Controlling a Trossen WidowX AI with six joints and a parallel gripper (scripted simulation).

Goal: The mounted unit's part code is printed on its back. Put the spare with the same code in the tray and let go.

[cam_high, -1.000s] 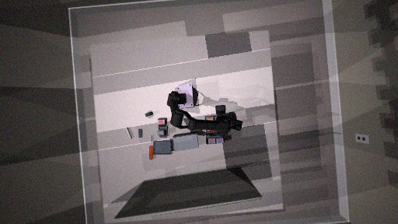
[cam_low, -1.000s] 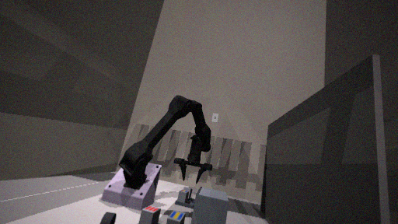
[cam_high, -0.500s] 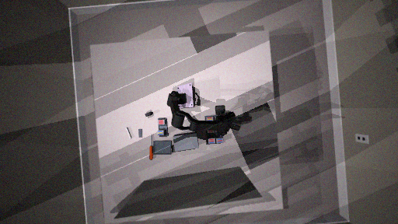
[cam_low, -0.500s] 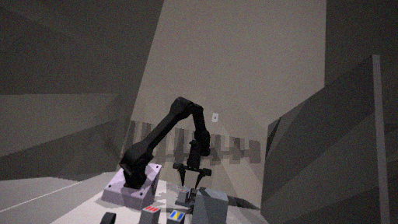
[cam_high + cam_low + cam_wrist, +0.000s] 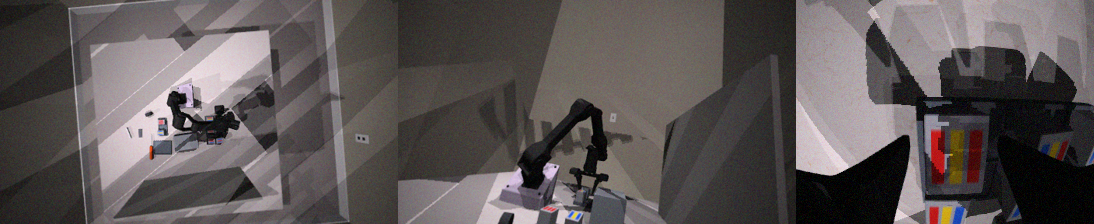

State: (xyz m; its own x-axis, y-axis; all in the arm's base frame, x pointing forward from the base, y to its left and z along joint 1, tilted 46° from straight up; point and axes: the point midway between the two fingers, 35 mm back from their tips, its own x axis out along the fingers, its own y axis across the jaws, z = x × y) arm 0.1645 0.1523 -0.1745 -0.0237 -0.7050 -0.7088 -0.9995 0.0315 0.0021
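Right now my gripper tip is 42 cm to the left of the flat grey tray, 16 cm short of it and 3 cm above it. From my gripper tip the other things lie so: grey mounted unit 23 cm to the right, 13 cm ahead, 2 cm above.
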